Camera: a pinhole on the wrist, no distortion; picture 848 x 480 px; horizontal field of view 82.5 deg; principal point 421.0 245.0 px. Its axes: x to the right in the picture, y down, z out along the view. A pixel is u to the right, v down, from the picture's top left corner.
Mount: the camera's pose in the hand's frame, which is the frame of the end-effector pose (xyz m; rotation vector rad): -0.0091 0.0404 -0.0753 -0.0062 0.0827 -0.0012
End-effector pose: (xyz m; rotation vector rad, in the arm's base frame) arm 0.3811 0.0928 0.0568 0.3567 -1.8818 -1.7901
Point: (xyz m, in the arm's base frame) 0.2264 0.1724 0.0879
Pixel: 594 187
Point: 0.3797 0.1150 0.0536
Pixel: 371 28
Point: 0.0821 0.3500 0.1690
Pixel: 532 292
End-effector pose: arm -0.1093 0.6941 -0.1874 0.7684 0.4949 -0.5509
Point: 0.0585 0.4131 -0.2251
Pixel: 742 57
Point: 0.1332 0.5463 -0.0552
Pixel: 604 374
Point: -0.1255 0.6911 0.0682
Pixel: 38 412
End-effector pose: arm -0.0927 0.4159 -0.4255 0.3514 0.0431 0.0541
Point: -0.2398 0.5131 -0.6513
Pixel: behind the camera
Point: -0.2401 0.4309 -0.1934
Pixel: 119 351
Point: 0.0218 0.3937 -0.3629
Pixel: 752 104
